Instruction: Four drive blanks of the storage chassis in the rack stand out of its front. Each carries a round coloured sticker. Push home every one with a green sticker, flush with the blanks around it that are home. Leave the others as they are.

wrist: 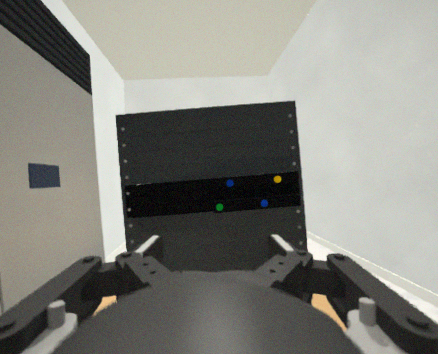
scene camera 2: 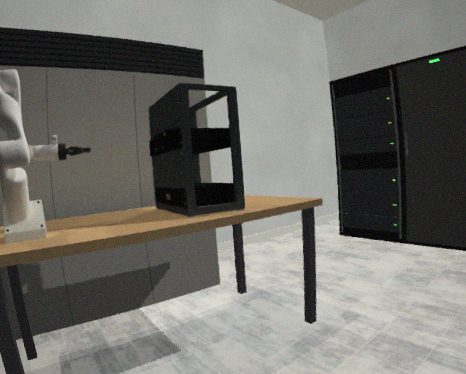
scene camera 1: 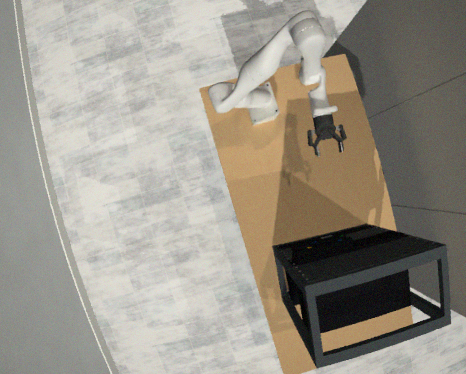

Labels:
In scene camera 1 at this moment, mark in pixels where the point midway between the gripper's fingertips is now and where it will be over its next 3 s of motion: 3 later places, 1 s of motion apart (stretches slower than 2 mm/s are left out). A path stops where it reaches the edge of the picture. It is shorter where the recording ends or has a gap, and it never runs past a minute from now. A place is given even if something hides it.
My gripper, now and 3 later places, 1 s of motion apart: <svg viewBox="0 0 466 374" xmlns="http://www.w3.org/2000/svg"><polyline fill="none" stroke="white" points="330,154 335,181 342,213 340,233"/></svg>

